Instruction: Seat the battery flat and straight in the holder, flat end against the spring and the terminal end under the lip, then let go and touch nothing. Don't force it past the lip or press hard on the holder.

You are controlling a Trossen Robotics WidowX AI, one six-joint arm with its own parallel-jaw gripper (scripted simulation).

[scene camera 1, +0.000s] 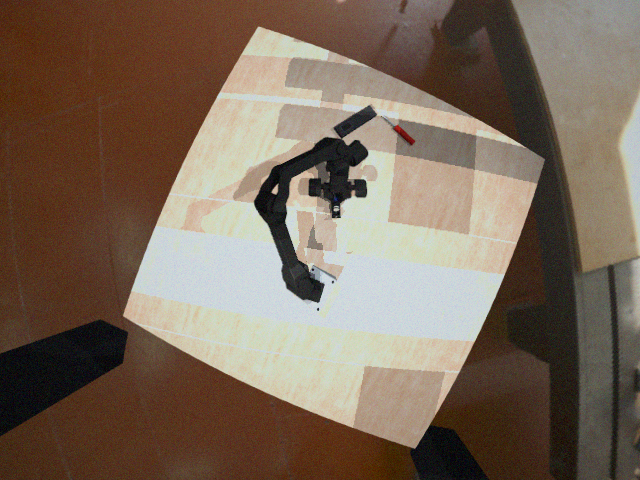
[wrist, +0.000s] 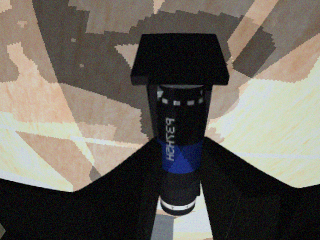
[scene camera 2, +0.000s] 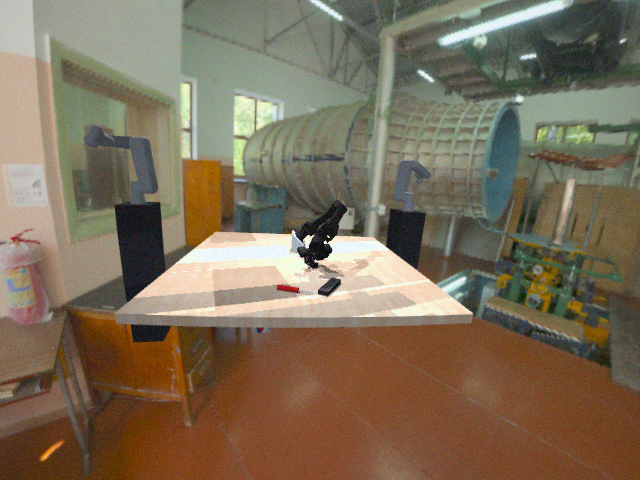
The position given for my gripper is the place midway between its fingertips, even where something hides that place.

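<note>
In scene camera 1 I see my gripper (scene camera 1: 336, 202). The wrist view has the gripper as well (wrist: 180, 145), and there I also see a battery (wrist: 181, 110).
</note>
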